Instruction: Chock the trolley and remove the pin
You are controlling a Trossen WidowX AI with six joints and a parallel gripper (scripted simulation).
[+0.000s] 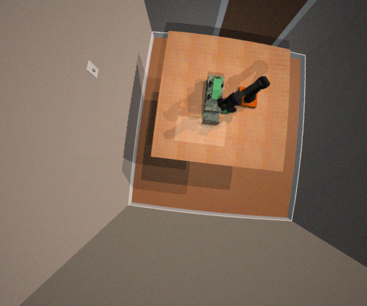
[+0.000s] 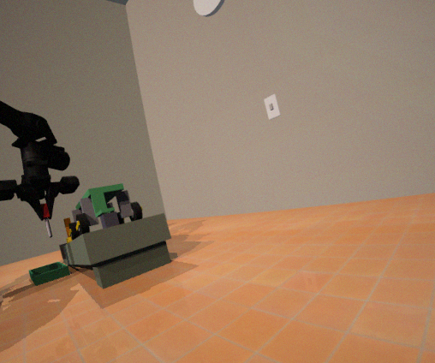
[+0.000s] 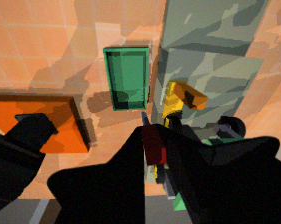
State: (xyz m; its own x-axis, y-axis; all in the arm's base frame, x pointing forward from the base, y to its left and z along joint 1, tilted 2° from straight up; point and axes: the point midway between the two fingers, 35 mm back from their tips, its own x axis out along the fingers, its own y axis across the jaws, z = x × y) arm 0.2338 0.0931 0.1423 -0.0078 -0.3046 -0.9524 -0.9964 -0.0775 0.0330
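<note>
The red-headed stop pin is right at my gripper tip. From my gripper tip the other things lie so: yellow chock (50 mm below, 50 mm ahead); trolley (120 mm to the right, 90 mm ahead, 20 mm below); green tray (140 mm below, 20 mm behind).
</note>
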